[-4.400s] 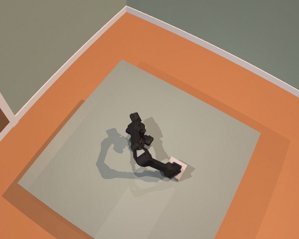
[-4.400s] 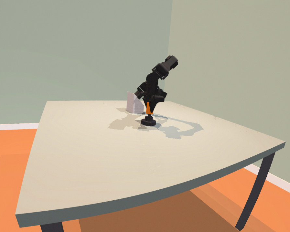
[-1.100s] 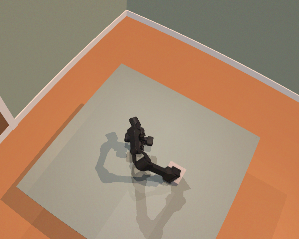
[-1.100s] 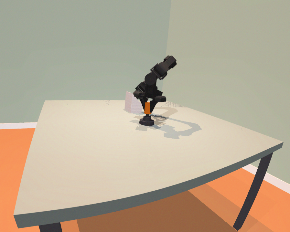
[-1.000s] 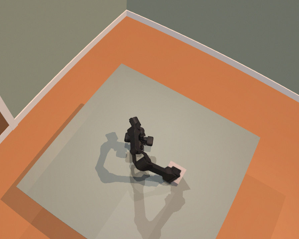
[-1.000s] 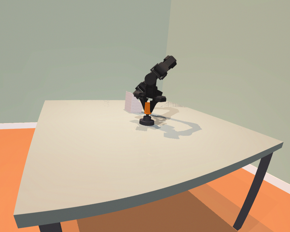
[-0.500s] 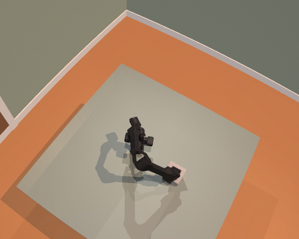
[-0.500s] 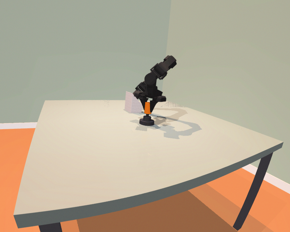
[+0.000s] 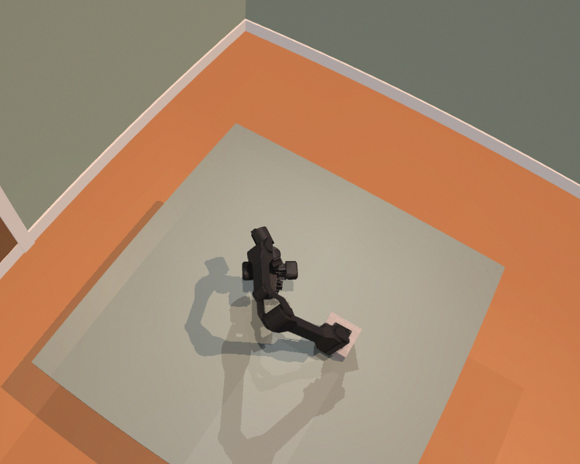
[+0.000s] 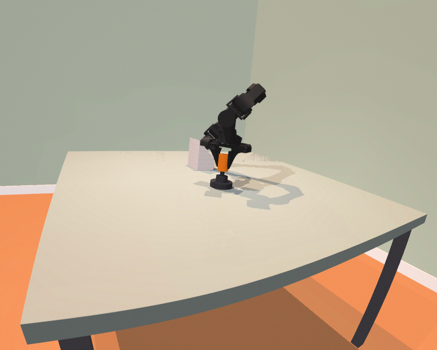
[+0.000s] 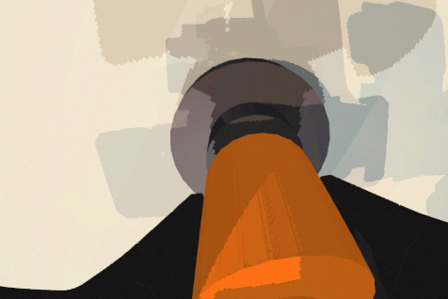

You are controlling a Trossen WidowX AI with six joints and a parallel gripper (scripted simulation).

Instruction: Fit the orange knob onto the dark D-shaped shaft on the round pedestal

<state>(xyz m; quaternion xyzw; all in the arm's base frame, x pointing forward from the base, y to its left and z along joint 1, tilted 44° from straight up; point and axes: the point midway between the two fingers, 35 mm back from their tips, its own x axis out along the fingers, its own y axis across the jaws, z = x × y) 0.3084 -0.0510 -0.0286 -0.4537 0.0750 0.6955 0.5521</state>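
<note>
Now: gripper tip 2 cm below the orange knob. Also, from my gripper tip: dark pedestal 4 cm below.
</note>
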